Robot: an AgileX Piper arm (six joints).
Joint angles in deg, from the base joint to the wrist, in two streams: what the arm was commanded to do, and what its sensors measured. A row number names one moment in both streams.
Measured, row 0:
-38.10 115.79 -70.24 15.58 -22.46 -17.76
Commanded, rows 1 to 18:
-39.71 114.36 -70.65 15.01 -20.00 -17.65
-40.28 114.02 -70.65 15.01 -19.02 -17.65
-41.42 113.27 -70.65 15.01 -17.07 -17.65
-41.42 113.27 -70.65 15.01 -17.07 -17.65
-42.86 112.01 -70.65 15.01 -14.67 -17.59
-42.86 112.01 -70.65 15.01 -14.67 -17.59
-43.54 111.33 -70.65 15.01 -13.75 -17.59
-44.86 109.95 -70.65 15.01 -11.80 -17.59
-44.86 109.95 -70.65 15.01 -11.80 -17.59
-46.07 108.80 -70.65 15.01 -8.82 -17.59
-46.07 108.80 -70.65 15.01 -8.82 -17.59
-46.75 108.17 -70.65 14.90 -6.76 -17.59
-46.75 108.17 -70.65 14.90 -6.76 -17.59
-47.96 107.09 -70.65 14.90 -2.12 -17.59
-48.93 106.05 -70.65 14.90 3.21 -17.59
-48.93 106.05 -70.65 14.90 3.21 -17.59
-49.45 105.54 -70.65 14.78 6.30 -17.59
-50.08 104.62 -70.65 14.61 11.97 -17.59
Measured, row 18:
-49.05 106.34 -70.24 15.41 3.38 -17.59
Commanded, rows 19 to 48:
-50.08 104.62 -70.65 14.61 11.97 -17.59
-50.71 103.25 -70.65 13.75 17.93 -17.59
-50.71 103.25 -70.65 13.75 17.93 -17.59
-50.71 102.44 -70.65 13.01 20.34 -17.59
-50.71 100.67 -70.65 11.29 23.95 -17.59
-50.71 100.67 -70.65 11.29 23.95 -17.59
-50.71 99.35 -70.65 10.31 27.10 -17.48
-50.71 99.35 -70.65 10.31 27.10 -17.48
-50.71 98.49 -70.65 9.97 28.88 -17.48
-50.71 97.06 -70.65 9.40 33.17 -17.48
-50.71 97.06 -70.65 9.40 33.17 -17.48
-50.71 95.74 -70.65 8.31 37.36 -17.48
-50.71 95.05 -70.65 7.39 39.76 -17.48
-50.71 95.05 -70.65 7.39 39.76 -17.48
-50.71 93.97 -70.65 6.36 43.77 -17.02
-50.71 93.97 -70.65 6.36 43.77 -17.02
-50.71 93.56 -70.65 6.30 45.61 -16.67
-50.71 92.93 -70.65 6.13 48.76 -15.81
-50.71 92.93 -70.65 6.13 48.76 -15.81
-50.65 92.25 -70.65 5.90 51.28 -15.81
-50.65 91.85 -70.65 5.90 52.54 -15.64
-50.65 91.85 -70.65 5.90 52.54 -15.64
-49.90 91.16 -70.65 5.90 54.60 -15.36
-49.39 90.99 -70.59 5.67 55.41 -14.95
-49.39 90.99 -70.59 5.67 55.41 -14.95
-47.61 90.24 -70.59 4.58 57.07 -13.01
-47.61 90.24 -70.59 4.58 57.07 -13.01
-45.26 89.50 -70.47 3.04 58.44 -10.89
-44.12 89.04 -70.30 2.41 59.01 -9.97
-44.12 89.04 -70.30 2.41 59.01 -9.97
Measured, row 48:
-46.81 90.36 -70.30 4.24 56.72 -12.66
